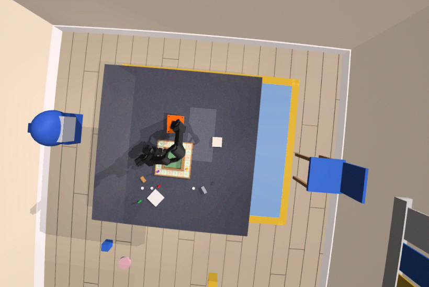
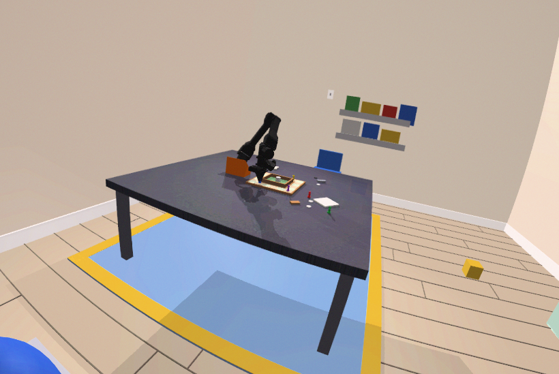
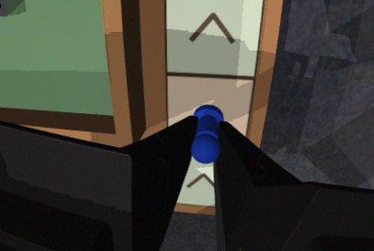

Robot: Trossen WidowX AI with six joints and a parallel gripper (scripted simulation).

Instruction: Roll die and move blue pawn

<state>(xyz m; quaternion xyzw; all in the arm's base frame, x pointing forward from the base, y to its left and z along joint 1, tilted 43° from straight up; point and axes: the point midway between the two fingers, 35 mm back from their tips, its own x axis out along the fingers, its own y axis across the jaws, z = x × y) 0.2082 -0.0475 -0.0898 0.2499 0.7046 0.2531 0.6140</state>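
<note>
My gripper tip is now 1 cm below the blue pawn. Round my gripper tip: green tray: 6 cm ahead, 12 cm to the left, 2 cm below; white die: 6 cm ahead, 13 cm to the left; purple pawn: 18 cm ahead, 1 cm to the left.
</note>
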